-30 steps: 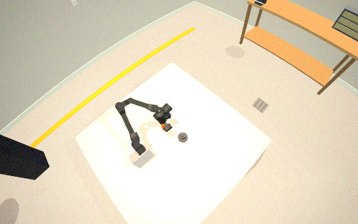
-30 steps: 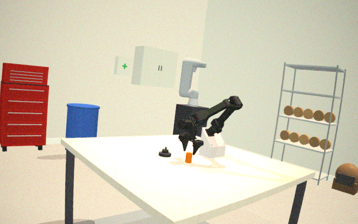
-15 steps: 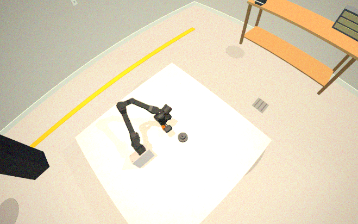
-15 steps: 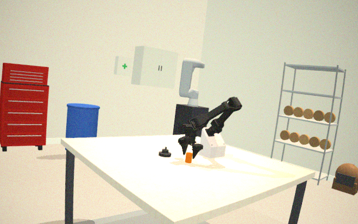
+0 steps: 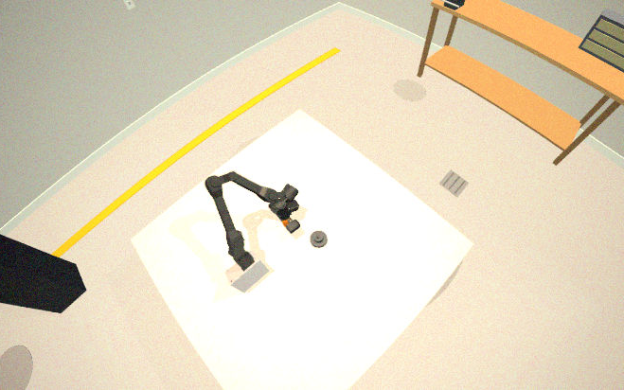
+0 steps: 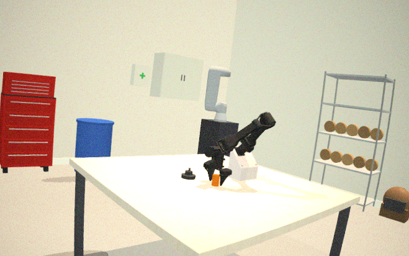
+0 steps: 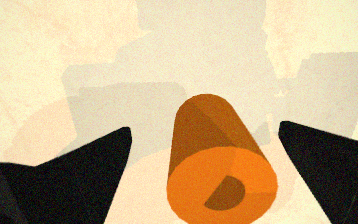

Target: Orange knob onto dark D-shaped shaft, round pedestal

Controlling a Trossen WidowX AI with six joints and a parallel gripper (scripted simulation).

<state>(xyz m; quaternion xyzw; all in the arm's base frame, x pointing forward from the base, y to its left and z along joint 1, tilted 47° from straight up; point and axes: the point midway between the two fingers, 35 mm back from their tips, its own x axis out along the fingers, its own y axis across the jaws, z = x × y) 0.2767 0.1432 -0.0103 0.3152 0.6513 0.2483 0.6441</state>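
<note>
Now: the dark shaft 50 mm ahead of my gripper tip, 180 mm to the right of it and 20 mm above it. The rest, counted from my gripper tip: orange knob: 20 mm above.
</note>
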